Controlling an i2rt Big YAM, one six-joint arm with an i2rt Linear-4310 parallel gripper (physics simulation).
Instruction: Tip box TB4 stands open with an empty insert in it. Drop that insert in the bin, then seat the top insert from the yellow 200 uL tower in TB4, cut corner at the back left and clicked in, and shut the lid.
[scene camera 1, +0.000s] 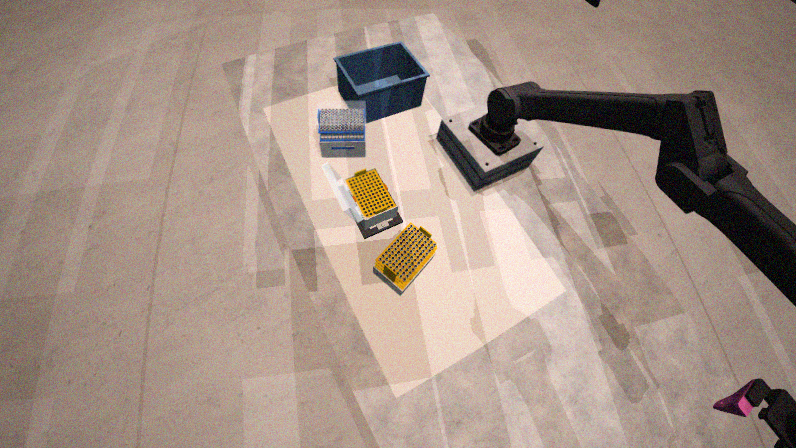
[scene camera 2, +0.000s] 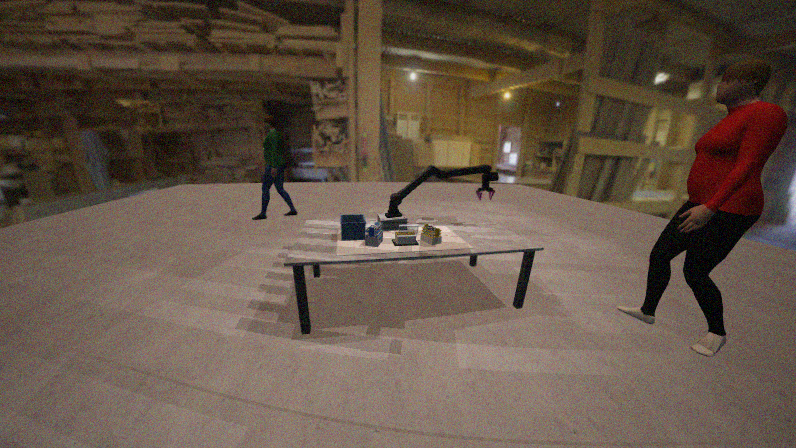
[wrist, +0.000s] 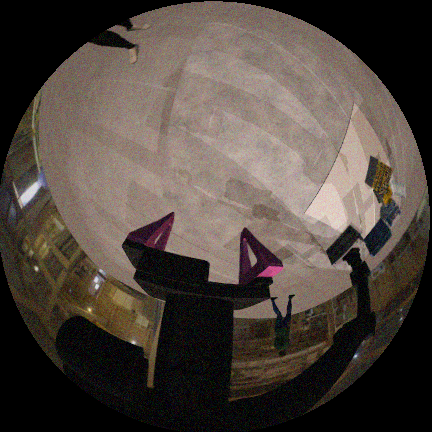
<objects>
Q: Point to my gripper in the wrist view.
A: At 208, 222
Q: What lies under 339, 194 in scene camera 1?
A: A clear lid.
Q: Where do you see my gripper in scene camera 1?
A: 735, 431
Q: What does my gripper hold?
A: Nothing.
</objects>
